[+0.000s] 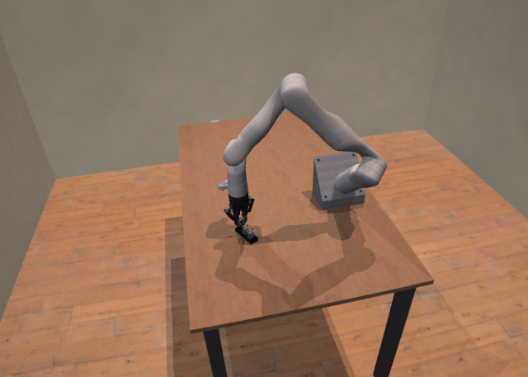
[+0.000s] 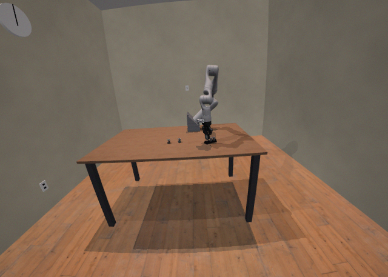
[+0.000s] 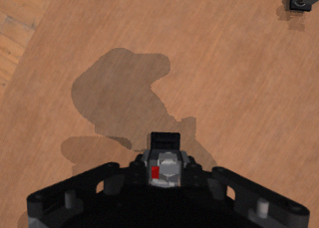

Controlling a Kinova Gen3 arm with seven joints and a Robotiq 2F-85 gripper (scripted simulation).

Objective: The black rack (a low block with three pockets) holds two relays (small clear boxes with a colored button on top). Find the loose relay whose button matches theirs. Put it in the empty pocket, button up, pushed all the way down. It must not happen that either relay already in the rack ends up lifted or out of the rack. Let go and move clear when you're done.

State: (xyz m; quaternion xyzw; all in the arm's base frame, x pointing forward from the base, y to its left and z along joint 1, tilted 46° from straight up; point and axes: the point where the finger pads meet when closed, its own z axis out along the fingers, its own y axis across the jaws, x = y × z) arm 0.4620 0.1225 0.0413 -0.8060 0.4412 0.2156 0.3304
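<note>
Now: hand 5 cm above the black rack, 3 cm to the right of it and 2 cm past it.
</note>
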